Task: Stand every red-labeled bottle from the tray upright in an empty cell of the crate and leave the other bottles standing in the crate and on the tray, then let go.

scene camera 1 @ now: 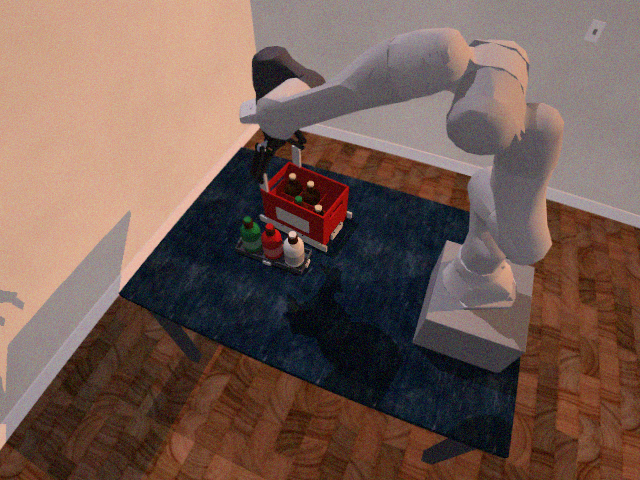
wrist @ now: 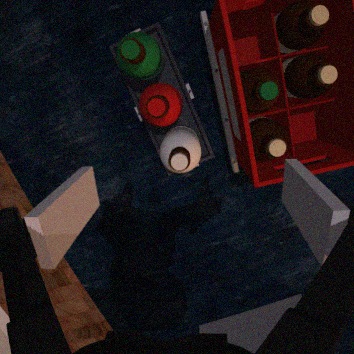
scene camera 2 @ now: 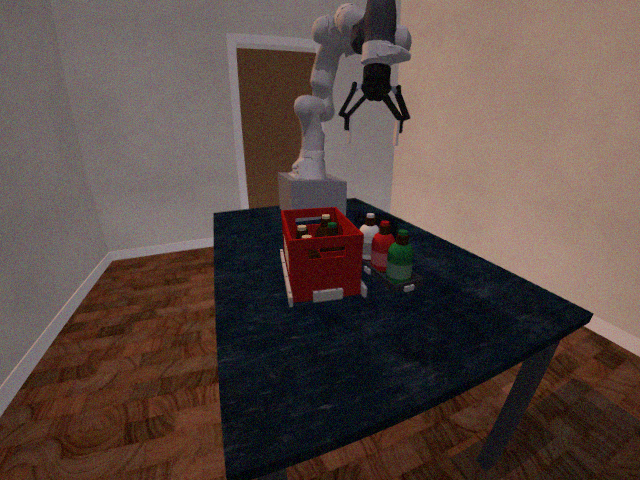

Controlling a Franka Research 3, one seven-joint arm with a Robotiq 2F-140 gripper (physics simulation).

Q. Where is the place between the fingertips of the gripper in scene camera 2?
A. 372,144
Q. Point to a green bottle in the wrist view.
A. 138,55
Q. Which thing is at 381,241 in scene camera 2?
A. A red bottle.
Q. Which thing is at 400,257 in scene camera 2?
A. A green bottle.
